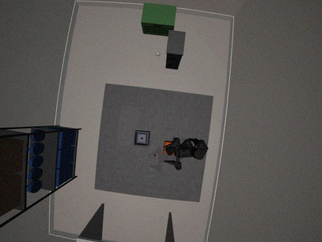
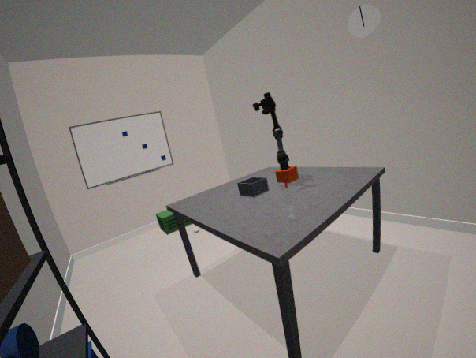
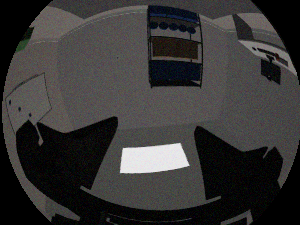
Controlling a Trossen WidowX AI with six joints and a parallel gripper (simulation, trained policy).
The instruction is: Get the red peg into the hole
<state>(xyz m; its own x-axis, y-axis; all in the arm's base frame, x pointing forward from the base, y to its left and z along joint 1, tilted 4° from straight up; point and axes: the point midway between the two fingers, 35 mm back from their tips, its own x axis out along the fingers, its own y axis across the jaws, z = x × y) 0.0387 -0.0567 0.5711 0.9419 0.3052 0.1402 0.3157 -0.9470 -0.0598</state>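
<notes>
The red peg lies 63 cm below my gripper tip, 21 cm to the left of it and 3 cm ahead of it. Round my gripper tip: dark box (64 cm below, 22 cm ahead, 5 cm to the left); then pale plate (62 cm below, 22 cm ahead, 5 cm to the left).
</notes>
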